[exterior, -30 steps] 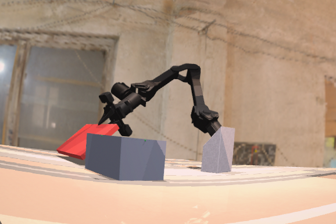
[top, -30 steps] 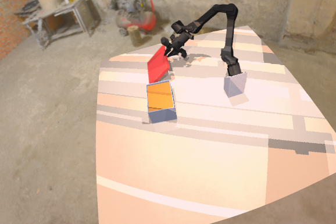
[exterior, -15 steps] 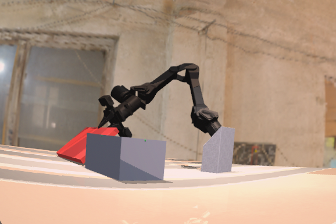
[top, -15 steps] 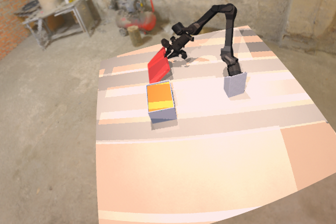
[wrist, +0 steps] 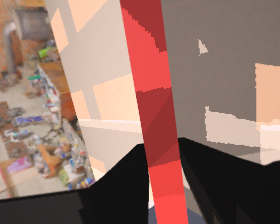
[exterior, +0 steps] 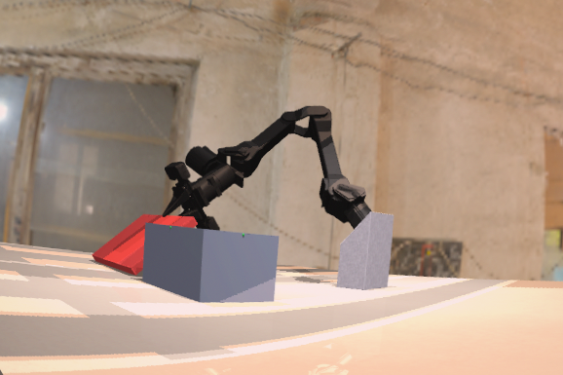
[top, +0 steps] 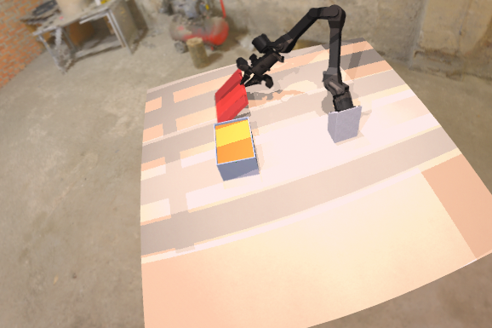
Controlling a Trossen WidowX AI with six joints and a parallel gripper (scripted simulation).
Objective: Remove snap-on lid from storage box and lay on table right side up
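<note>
Right now my gripper tip is 7 cm short of the red lid, 1 cm to the left of it and 5 cm above it. Round my gripper tip: blue-grey storage box (10 cm ahead, 27 cm to the left, 6 cm below).
</note>
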